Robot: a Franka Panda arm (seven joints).
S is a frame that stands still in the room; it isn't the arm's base.
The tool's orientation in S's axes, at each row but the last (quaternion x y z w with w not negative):
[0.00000, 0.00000, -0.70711, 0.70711]
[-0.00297, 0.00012, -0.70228, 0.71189]
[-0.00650, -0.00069, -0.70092, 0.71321]
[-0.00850, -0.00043, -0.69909, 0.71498]
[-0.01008, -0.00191, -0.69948, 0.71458]
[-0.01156, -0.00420, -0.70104, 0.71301]
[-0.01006, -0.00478, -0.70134, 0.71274]
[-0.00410, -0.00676, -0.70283, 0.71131]
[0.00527, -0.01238, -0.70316, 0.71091]
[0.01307, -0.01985, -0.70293, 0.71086]
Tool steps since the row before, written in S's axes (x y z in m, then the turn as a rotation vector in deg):
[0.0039, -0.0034, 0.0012, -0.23, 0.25, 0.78]
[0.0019, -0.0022, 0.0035, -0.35, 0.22, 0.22]
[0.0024, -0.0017, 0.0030, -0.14, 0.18, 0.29]
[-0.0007, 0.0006, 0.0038, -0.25, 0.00, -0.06]
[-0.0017, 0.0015, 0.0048, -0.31, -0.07, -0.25]
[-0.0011, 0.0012, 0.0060, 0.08, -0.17, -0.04]
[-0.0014, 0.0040, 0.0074, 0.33, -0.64, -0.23]
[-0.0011, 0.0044, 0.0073, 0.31, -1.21, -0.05]
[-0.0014, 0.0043, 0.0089, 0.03, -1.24, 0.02]
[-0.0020, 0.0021, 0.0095, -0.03, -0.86, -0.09]
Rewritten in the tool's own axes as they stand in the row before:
[0.0034, 0.0039, 0.0012, -0.25, -0.23, 0.78]
[0.0022, 0.0019, 0.0035, -0.22, -0.35, 0.22]
[0.0018, 0.0023, 0.0030, -0.18, -0.14, 0.29]
[-0.0006, -0.0007, 0.0038, -0.01, -0.25, -0.06]
[-0.0015, -0.0017, 0.0048, 0.06, -0.31, -0.25]
[-0.0011, -0.0011, 0.0060, 0.17, 0.08, -0.04]
[-0.0039, -0.0014, 0.0075, 0.64, 0.32, -0.24]
[-0.0043, -0.0010, 0.0074, 1.21, 0.30, -0.07]
[-0.0042, -0.0011, 0.0090, 1.24, 0.02, 0.01]
[-0.0020, -0.0015, 0.0096, 0.86, -0.04, -0.10]

